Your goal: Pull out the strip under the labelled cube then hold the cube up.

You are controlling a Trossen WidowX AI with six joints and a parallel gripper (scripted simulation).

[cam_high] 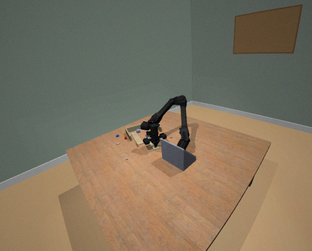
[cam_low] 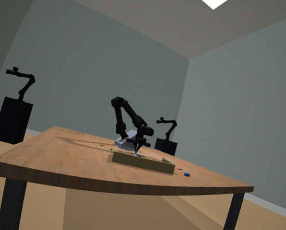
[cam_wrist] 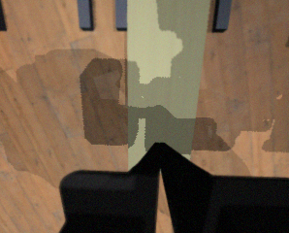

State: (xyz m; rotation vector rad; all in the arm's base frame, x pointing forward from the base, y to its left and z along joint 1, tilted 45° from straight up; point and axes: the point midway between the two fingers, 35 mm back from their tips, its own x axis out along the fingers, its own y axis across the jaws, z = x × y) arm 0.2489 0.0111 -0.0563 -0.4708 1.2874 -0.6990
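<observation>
Right now my gripper tip is 120 mm to the left of the small tan block and 60 mm short of it. From my gripper tip the other things lie so: red piece: 320 mm ahead, 130 mm to the left, 10 mm above; small blue piece: 430 mm ahead, 170 mm to the left.
</observation>
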